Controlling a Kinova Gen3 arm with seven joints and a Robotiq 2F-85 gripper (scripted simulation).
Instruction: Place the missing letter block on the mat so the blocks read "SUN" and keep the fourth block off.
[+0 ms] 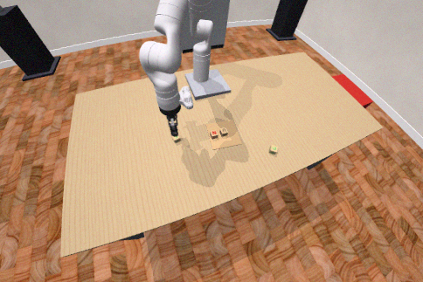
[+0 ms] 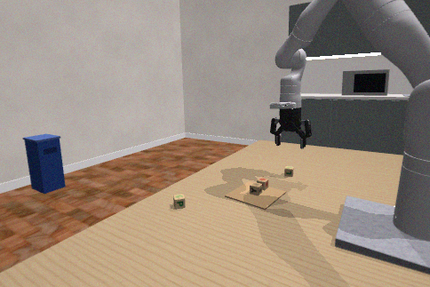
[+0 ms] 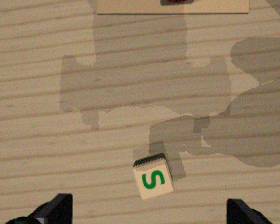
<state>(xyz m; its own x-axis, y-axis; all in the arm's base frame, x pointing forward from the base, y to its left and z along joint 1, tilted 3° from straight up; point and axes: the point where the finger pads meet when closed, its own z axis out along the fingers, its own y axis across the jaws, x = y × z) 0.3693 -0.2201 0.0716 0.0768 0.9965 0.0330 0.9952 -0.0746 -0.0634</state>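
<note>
My hand is 10 cm above the green-lettered block. From my hand the other things lie so: black U block: 21 cm to the left, 10 cm below, 3 cm ahead; tan mat: 21 cm to the left, 11 cm below, 3 cm ahead; red N block: 17 cm to the left, 10 cm below, 3 cm ahead.
</note>
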